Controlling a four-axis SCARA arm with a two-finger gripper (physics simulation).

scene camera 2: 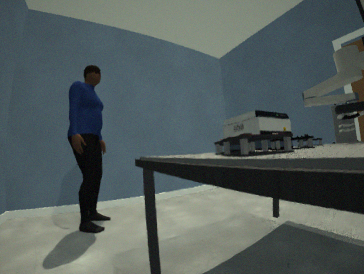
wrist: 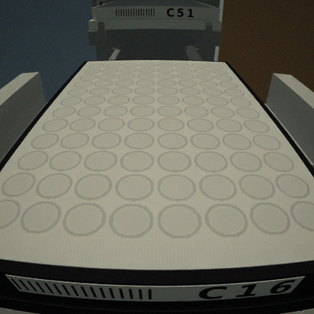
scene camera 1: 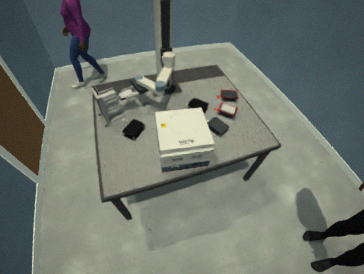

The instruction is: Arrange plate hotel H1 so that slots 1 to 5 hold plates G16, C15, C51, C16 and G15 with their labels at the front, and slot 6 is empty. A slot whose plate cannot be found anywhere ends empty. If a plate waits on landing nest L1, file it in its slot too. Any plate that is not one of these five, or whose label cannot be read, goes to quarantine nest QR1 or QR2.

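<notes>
My gripper [wrist: 155, 89] [scene camera 1: 128, 94] is shut on plate C16 [wrist: 157, 175] [scene camera 1: 127, 94], a pale plate with ringed wells and a black rim. Its C16 label faces the wrist camera, and a grey finger stands at each side. The plate is held level, apart from and in front of the grey plate hotel H1 [scene camera 1: 107, 106] at the table's left. Beyond it in the wrist view, a plate labelled C51 [wrist: 180, 13] sits in the hotel. Other hotel labels are not readable. A white plate [scene camera 1: 228, 108] rests on one red-edged nest [scene camera 1: 220, 114] at the right.
A second red-edged nest [scene camera 1: 229, 94] lies behind the first. A large white instrument [scene camera 1: 184, 130] [scene camera 2: 257, 124] stands mid-table. Dark nests or pads lie left of it [scene camera 1: 133, 129], behind it [scene camera 1: 198, 104] and right of it [scene camera 1: 218, 126]. People stand on the floor away from the table.
</notes>
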